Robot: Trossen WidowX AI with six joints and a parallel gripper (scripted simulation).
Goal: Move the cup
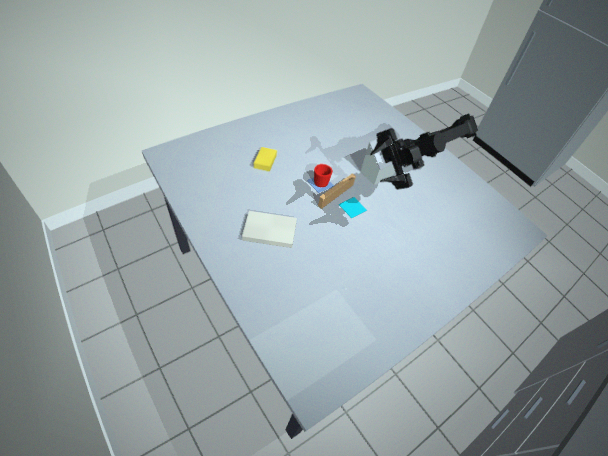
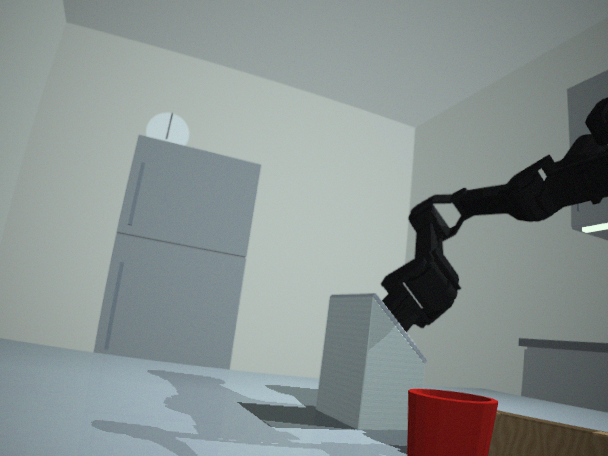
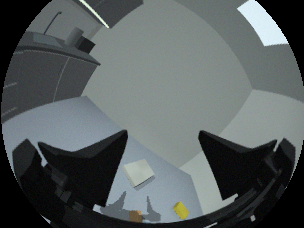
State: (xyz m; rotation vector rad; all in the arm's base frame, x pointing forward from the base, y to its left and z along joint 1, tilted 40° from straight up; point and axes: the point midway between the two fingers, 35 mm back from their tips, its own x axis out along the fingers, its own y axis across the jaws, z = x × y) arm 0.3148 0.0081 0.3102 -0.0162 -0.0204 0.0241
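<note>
Right now the red cup is 32 cm below my gripper tip, 30 cm to the right of it and 7 cm behind it. Also, from my gripper tip: bright cyan pad 37 cm below, 12 cm to the right, 11 cm behind; then pale blue pad 37 cm below, 29 cm to the right, 7 cm behind; then wooden block 34 cm below, 21 cm to the right, 9 cm behind.
</note>
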